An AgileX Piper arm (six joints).
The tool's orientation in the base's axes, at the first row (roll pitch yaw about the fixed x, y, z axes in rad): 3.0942, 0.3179, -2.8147
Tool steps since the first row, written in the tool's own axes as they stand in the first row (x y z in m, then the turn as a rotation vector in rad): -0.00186, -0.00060, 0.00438, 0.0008, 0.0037, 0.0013; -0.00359, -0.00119, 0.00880, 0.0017, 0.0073, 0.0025; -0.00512, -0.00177, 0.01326, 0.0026, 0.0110, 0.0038; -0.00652, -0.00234, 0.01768, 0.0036, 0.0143, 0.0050; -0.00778, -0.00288, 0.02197, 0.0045, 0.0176, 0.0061; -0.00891, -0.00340, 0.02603, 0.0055, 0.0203, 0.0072; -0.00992, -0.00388, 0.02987, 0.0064, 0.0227, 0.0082; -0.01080, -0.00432, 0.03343, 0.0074, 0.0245, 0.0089; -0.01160, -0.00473, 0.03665, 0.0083, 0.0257, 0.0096; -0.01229, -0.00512, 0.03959, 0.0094, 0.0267, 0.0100
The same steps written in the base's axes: 0.00310, 0.00064, -0.00360, -0.0016, 0.0034, -0.0013; 0.00610, 0.00125, -0.00728, -0.0033, 0.0067, -0.0026; 0.00892, 0.00182, -0.01106, -0.0050, 0.0101, -0.0039; 0.01161, 0.00235, -0.01484, -0.0066, 0.0131, -0.0052; 0.01412, 0.00285, -0.01854, -0.0082, 0.0161, -0.0064; 0.01645, 0.00329, -0.02207, -0.0097, 0.0185, -0.0076; 0.01860, 0.00371, -0.02542, -0.0111, 0.0206, -0.0088; 0.02054, 0.00408, -0.02854, -0.0124, 0.0221, -0.0097; 0.02230, 0.00440, -0.03136, -0.0134, 0.0231, -0.0105; 0.02387, 0.00467, -0.03395, -0.0146, 0.0237, -0.0112
